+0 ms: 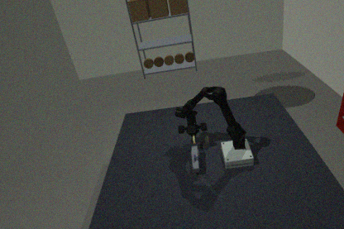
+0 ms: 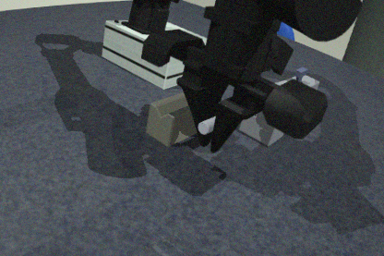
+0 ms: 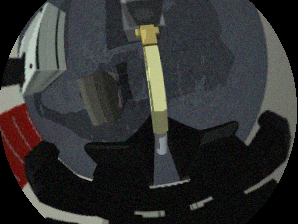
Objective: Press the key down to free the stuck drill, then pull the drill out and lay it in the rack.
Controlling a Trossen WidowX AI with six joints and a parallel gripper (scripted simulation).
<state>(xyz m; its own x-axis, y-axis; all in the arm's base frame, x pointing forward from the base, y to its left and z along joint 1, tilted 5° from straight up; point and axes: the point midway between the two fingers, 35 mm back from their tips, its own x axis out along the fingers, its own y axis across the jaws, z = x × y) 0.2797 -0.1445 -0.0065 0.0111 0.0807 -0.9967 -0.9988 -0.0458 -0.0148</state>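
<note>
The rack lies 8 cm behind my gripper tip, 3 cm to the left of it and 1 cm below it. From my gripper tip the other things lie so: yellow drill (4 cm to the left, 3 cm above); light grey holder block (1 cm behind, 20 cm to the left); small dark key (1 cm behind, 23 cm to the left, 2 cm above).
</note>
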